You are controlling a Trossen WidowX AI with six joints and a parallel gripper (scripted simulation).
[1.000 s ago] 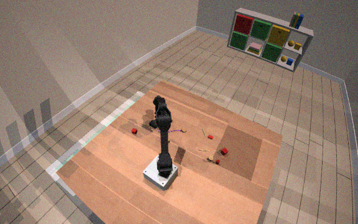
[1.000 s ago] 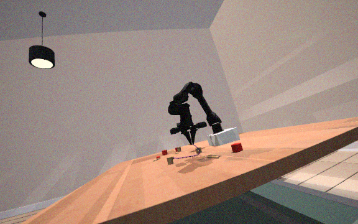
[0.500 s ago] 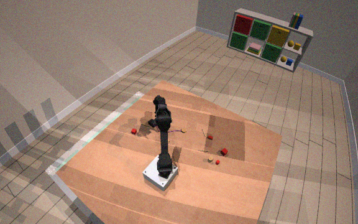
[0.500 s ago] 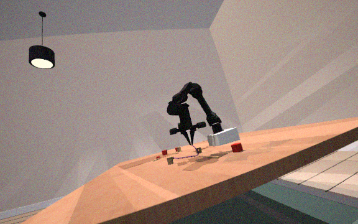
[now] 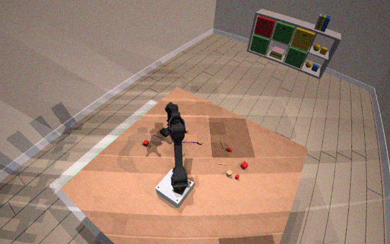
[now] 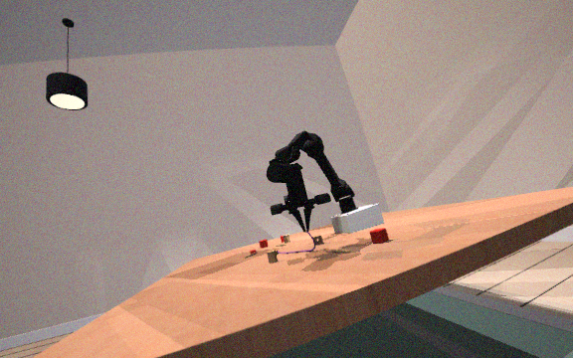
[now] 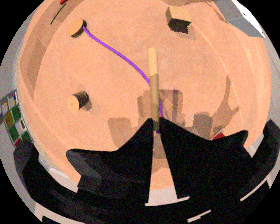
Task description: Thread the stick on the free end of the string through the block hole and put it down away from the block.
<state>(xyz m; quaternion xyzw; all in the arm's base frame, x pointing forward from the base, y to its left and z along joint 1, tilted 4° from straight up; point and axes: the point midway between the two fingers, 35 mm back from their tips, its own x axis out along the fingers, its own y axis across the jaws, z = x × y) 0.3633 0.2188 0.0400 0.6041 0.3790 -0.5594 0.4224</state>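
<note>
My gripper tip is 110 mm to the left of the wooden block, 100 mm past it and 50 mm above it. The rest, counted from my gripper tip: round button 200 mm to the right, 60 mm below, 60 mm ahead; red cube 160 mm to the left, 120 mm behind, 50 mm below.
</note>
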